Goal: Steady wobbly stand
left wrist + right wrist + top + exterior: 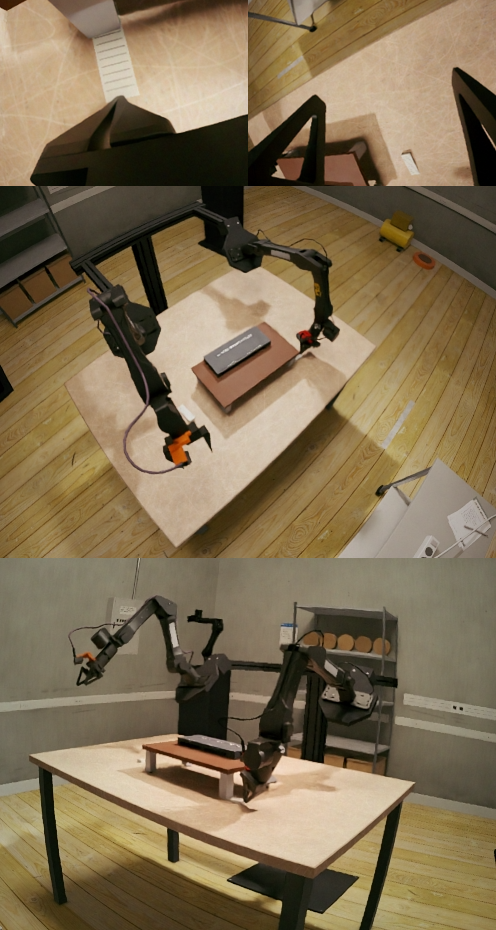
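Now: the white wedge 1 cm behind my left hand, 5 cm to the right of it and 1 cm below it. From my left hand the other things lie so: brown stand (14 cm behind, 25 cm to the right, 3 cm above); then network switch (20 cm behind, 24 cm to the right, 10 cm above).
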